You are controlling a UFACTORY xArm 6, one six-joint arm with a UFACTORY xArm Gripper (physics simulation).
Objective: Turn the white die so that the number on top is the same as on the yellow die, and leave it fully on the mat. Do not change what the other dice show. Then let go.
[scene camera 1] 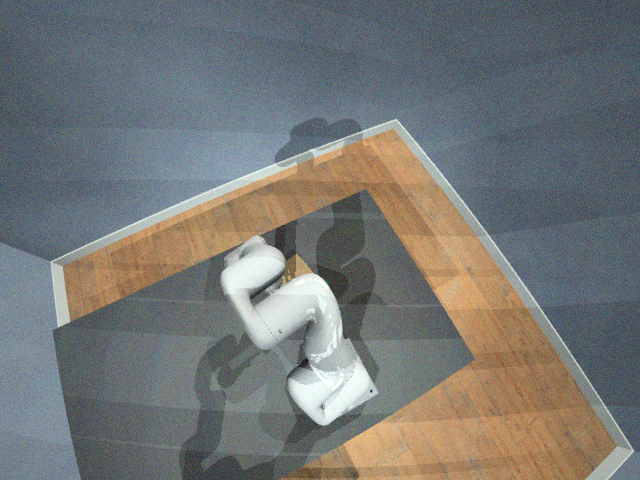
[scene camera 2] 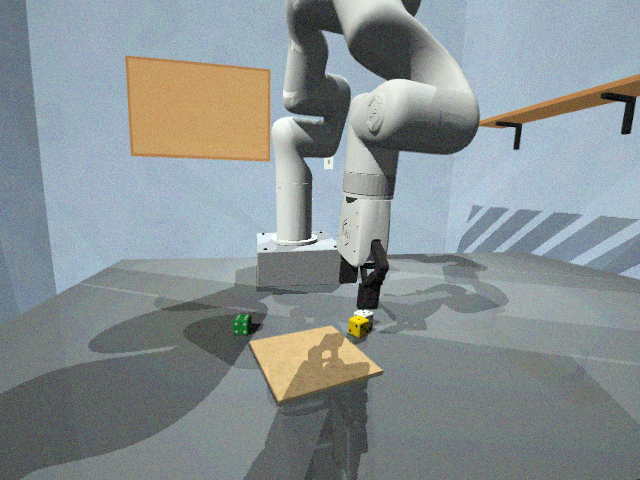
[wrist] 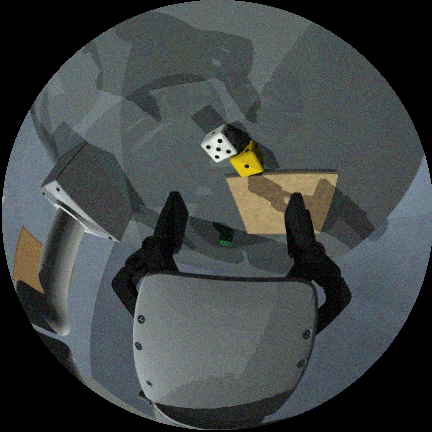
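Where they show: gripper, fingertip midpoint: [scene camera 2: 356,294] [wrist: 235,201]; arm's base, link origin: [scene camera 2: 294,240] [wrist: 72,215].
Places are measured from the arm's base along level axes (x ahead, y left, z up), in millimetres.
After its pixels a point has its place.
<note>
The white die [scene camera 2: 364,314] {y 58, x 351, z -69 mm} [wrist: 218,145] {y 64, x 343, z -69 mm} stands on the table, off the mat, with five pips on top. The yellow die [scene camera 2: 358,327] {y 35, x 381, z -76 mm} [wrist: 246,163] {y 45, x 367, z -69 mm} is right beside it, close to the mat's edge, with one pip on top. The wooden mat [scene camera 2: 289,353] {y -80, x 409, z -90 mm} [wrist: 257,215] {y -70, x 380, z -90 mm} [scene camera 1: 298,263] {y -91, x 457, z -90 mm} lies flat and bears no die. The green die [scene camera 2: 241,324] {y -144, x 334, z -76 mm} [wrist: 226,242] {y -142, x 326, z -70 mm} stands apart on the other side of the mat; its top number is hard to read. My gripper [scene camera 2: 358,292] {y 37, x 361, z -28 mm} [wrist: 235,201] {y 37, x 361, z -28 mm} is open and empty, low above the table near the white die. In scene camera 1 the arm hides the dice.
The robot's base [scene camera 2: 297,266] {y -11, x 105, z -46 mm} [wrist: 90,190] {y 30, x 107, z -45 mm} stands on the grey table [scene camera 1: 413,330] {y -353, x -15, z -94 mm} behind the dice. An orange board [scene camera 2: 199,108] hangs on the wall, and a shelf [scene camera 2: 563,101] is at the upper right. Arm shadows fall across the table and mat.
</note>
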